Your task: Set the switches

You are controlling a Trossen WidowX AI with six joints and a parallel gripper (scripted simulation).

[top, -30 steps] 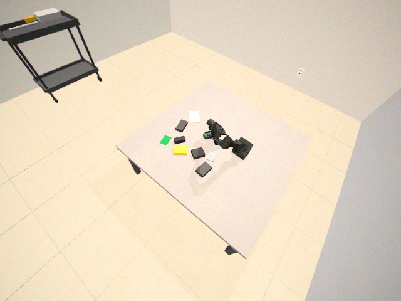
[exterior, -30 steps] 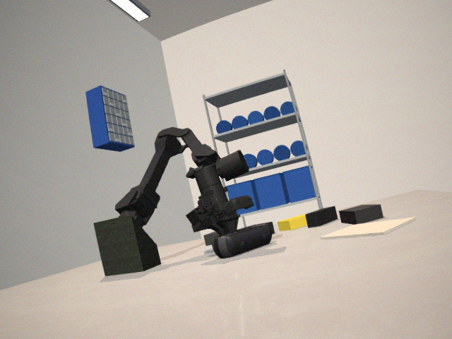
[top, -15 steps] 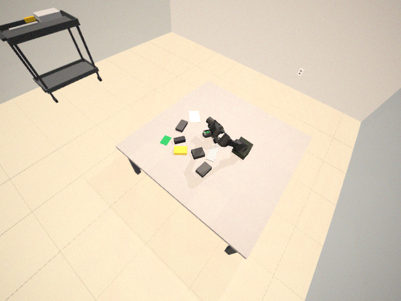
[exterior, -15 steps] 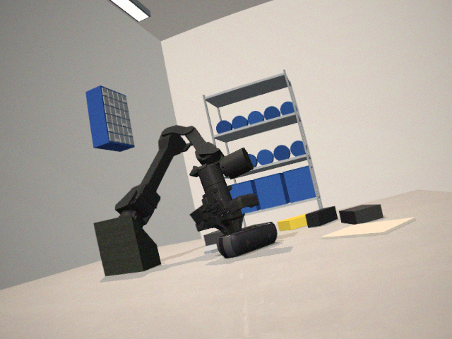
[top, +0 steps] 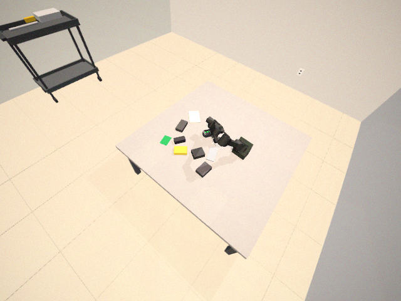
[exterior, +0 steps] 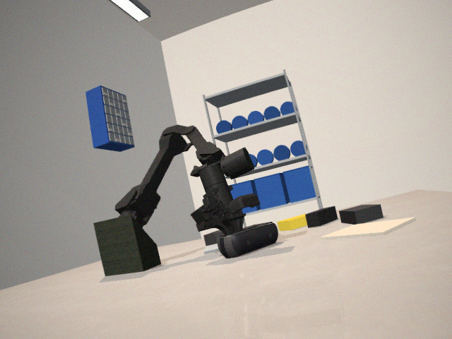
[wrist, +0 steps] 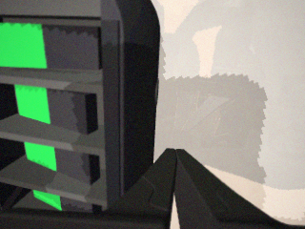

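The light grey plate lies 12 cm behind my gripper tip, 13 cm to the left of it and 1 cm below it. Also, from my gripper tip: green card (26 cm ahead, 32 cm to the left, 1 cm below); yellow block (9 cm ahead, 31 cm to the left, 1 cm above); white sheet (30 cm ahead, 7 cm to the right, 1 cm below).
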